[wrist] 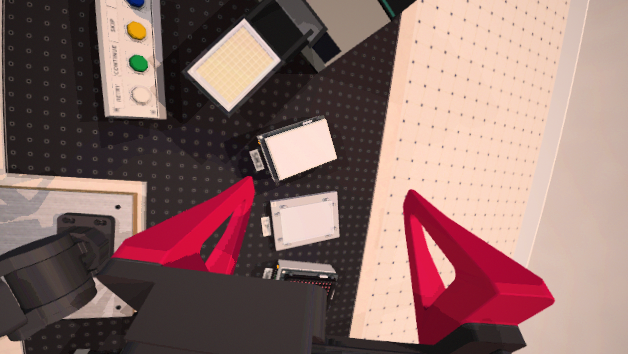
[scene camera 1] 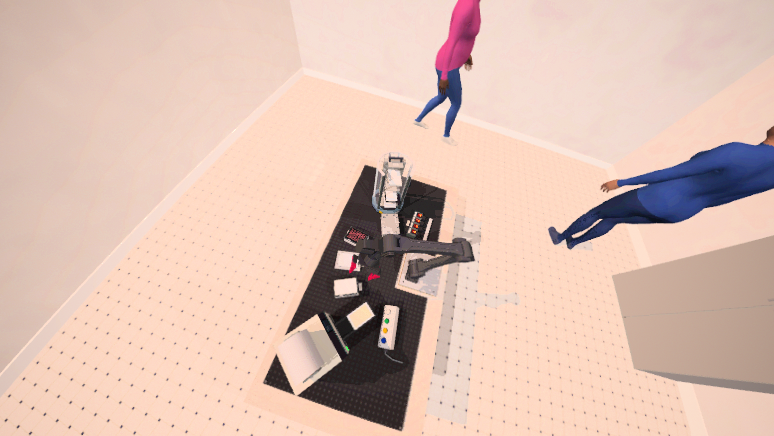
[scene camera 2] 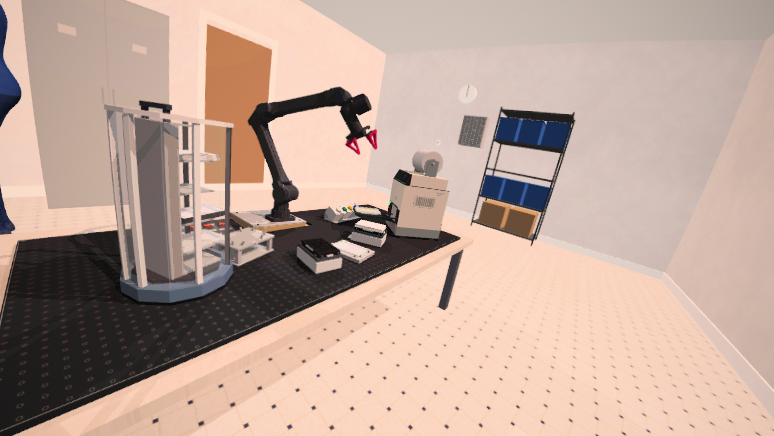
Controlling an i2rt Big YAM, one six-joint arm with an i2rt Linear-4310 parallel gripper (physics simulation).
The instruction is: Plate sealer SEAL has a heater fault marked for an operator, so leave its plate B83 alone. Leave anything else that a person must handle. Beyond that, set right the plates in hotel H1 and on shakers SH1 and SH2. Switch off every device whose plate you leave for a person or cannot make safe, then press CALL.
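Pixels of known places: gripper, fingertip midpoint: (wrist: pixel 328 190) (scene camera 1: pixel 359 275) (scene camera 2: pixel 367 151); arm's base, link origin: (wrist: pixel 88 244) (scene camera 1: pixel 413 273) (scene camera 2: pixel 280 219).
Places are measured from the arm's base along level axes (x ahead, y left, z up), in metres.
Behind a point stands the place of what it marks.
Note:
My gripper (scene camera 1: pixel 363 270) {z 0.385, x 0.300, y 0.223 m} (scene camera 2: pixel 366 150) {z 0.385, x 0.300, y 0.223 m} (wrist: pixel 328 190) {z 0.385, x 0.300, y 0.223 m} is open and empty, high above the shaker row. One shaker bears a white-topped plate (scene camera 1: pixel 345 287) {z 0.066, x 0.373, y 0.247 m} (scene camera 2: pixel 369 226) {z 0.064, x 0.387, y 0.216 m} (wrist: pixel 300 149) {z 0.066, x 0.368, y 0.239 m}; another bears a dark plate with red wells (scene camera 1: pixel 355 235) {z 0.051, x 0.451, y -0.091 m} (scene camera 2: pixel 320 248) {z 0.050, x 0.461, y -0.104 m}, partly hidden in the wrist view. Their labels are unreadable. The sealer (scene camera 1: pixel 311 352) {z 0.420, x 0.356, y 0.556 m} (scene camera 2: pixel 419 208) {z 0.150, x 0.460, y 0.492 m} has pale yellow plate B83 (scene camera 1: pixel 360 315) {z 0.089, x 0.233, y 0.360 m} (wrist: pixel 235 65) {z 0.088, x 0.231, y 0.359 m} on its extended tray. The hotel (scene camera 2: pixel 157 200) {z 0.235, x 0.442, y -0.530 m} holds plates on shelves. The button panel (scene camera 1: pixel 388 327) {z 0.053, x 0.061, y 0.365 m} (scene camera 2: pixel 334 215) {z 0.024, x 0.098, y 0.253 m} (wrist: pixel 112 107) {z 0.066, x 0.056, y 0.260 m} has blue, yellow, green and white buttons; CALL's label is out of the wrist view.
A low white nest (scene camera 1: pixel 345 260) {z 0.007, x 0.450, y 0.081 m} (scene camera 2: pixel 353 250) {z 0.007, x 0.459, y 0.061 m} (wrist: pixel 306 221) {z 0.007, x 0.426, y 0.073 m} lies between the shakers. A white stand (scene camera 1: pixel 389 223) {z 0.044, x 0.263, y -0.270 m} (scene camera 2: pixel 249 244) {z 0.044, x 0.323, y -0.283 m} is beside the hotel. A strip of lit orange-red switches (scene camera 1: pixel 417 224) {z 0.035, x 0.065, y -0.339 m} is near the arm base. People in pink (scene camera 1: pixel 457 37) and blue (scene camera 1: pixel 682 184) are beyond the table.

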